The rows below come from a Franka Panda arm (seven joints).
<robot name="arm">
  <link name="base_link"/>
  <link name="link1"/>
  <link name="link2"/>
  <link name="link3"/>
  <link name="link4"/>
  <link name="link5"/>
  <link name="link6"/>
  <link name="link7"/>
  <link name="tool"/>
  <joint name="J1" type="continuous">
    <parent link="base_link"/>
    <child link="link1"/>
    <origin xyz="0 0 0.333" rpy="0 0 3.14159"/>
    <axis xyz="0 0 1"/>
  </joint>
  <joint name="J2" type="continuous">
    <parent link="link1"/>
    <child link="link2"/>
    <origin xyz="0 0 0" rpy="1.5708 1.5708 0"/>
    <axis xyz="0 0 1"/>
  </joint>
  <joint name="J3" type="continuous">
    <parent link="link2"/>
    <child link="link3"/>
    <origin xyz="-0.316 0 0" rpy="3.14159 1.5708 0"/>
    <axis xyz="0 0 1"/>
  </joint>
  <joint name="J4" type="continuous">
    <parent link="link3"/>
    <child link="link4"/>
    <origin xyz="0 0.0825 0" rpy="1.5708 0 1.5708"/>
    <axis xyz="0 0 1"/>
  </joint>
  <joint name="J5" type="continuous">
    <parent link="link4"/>
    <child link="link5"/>
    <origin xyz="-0.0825 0.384 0" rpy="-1.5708 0 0"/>
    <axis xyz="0 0 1"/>
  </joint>
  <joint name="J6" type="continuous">
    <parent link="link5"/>
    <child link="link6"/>
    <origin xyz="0 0 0" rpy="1.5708 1.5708 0"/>
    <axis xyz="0 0 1"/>
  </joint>
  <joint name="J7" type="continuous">
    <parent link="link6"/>
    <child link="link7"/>
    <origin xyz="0 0.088 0" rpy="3.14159 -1.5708 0"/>
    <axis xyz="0 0 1"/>
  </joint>
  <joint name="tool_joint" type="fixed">
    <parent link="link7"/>
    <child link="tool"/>
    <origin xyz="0 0 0.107" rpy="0 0 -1.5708"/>
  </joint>
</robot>
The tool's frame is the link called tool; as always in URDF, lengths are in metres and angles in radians. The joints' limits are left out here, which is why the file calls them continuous.
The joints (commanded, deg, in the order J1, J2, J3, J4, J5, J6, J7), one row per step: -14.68 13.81 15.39 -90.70 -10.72 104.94 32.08; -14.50 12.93 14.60 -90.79 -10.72 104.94 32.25; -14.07 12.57 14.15 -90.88 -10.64 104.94 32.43; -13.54 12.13 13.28 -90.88 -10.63 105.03 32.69; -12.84 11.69 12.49 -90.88 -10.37 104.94 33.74; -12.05 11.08 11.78 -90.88 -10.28 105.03 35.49; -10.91 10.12 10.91 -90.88 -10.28 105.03 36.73; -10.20 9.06 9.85 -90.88 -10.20 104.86 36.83; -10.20 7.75 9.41 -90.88 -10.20 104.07 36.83; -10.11 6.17 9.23 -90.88 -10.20 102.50 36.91
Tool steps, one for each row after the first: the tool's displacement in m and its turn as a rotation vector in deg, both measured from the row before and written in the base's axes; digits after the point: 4 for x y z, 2 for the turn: -0.0029 -0.0053 0.0083 -0.39 -0.74 -0.75; -0.0012 0.0006 0.0029 -0.10 -0.26 -0.20; -0.0012 -0.0026 0.0045 -0.26 -0.51 -0.57; -0.0015 0.0004 0.0042 0.04 -0.44 -1.18; -0.0017 0.0021 0.0065 -0.08 -0.89 -1.64; -0.0031 0.0043 0.0101 -0.26 -1.08 -0.94; -0.0042 -0.0022 0.0108 -0.29 -0.86 -0.47; -0.0065 -0.0038 0.0126 -0.31 -0.50 -0.55; -0.0091 -0.0001 0.0140 -0.31 -0.01 -0.41
